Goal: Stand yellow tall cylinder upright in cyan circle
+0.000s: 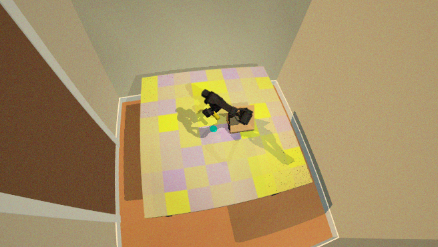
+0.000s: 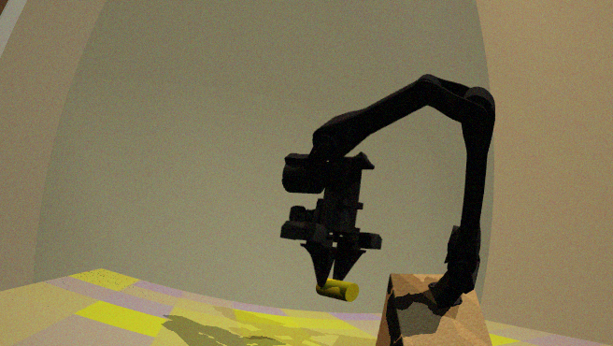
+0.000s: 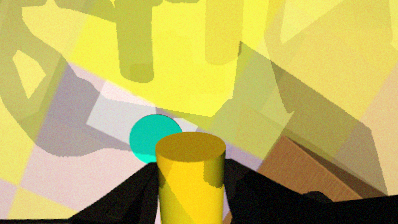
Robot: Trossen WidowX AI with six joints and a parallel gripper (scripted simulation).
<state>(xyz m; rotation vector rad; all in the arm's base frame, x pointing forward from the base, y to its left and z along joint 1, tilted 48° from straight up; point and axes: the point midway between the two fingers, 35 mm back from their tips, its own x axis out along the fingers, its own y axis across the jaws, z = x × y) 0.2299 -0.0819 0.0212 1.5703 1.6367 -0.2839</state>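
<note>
Now: the yellow tall cylinder 20 mm to the left of my gripper tip and 10 mm behind it. Round my gripper tip: cyan circle (140 mm below, 50 mm to the left, 10 mm ahead).
</note>
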